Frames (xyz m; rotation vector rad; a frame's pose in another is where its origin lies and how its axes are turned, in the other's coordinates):
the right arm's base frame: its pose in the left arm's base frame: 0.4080 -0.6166 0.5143 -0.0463 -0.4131 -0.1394
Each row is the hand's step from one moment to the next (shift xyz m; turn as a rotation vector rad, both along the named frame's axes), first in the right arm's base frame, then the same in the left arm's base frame.
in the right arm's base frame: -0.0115 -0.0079 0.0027 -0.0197 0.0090 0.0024
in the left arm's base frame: -0.0126 -0.0062 -0.0020 -0.0175 0.0116 -0.0059
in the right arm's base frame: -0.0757 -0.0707 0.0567 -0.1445 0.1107 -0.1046
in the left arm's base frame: -0.1013 -0.0563 0.0225 -0.0735 0.1200 -0.1558
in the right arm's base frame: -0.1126 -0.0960 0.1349 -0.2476 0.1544 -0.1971
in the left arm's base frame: -0.1695 -0.0710 0.0796 -0.1239 0.1694 -0.2827
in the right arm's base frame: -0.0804 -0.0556 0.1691 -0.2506 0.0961 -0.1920
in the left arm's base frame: -0.1480 -0.0325 0.1232 -0.1371 0.1125 -0.2783
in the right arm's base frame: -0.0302 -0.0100 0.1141 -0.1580 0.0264 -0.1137
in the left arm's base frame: -0.0741 0.0022 0.0924 -0.0943 0.0376 -0.1682
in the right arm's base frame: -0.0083 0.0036 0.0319 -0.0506 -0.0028 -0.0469
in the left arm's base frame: -0.0197 0.0069 0.0258 -0.0277 0.0002 -0.0633
